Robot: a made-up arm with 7 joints.
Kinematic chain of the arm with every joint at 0, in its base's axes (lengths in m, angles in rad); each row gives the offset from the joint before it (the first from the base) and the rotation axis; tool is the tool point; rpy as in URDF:
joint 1: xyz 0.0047 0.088 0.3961 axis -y
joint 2: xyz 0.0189 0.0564 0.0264 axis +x
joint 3: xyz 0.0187 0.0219 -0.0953 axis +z
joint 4: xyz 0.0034 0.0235 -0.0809 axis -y
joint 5: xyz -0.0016 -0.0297 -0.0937 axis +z
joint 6: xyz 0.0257 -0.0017 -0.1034 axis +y
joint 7: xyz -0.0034 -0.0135 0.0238 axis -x
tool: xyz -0.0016 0.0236 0.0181 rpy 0 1.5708 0
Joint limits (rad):
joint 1: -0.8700..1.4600
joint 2: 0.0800..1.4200
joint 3: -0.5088..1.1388
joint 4: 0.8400..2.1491
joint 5: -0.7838..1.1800
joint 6: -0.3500..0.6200
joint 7: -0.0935..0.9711
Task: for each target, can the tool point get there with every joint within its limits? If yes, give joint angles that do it. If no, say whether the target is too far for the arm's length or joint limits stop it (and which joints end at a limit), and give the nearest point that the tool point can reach.
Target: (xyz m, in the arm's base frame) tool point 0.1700 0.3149 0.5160
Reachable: yes | joints 0.8175 1.0427 0.0339 1.4156 -0.0892 0.0266 0.1331
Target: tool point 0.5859 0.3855 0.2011
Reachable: no: too far | nearest point 0.2971 0.2715 0.2980 | short by 0.325 m
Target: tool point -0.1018 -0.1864 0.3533
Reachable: no: joint limits stop it (at a limit: joint 1, joint 2, joint 3, joint 5, joint 6, joint 7) | nearest point 0.0442 0.0744 0.2408 | short by 0.319 m
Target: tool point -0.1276 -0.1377 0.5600
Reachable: no: joint limits stop it (at a limit: joint 1, joint 2, joint 3, joint 4, joint 5, joint 6, joint 7) | nearest point 0.0520 0.0865 0.5431 | short by 0.288 m
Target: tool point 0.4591 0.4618 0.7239
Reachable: no: too far | nearest point 0.2467 0.3245 0.5429 | short by 0.311 m
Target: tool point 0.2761 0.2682 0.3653
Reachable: yes | joints 0.7188 0.2024 0.3836 0.9723 -0.4884 0.1067 0.4397
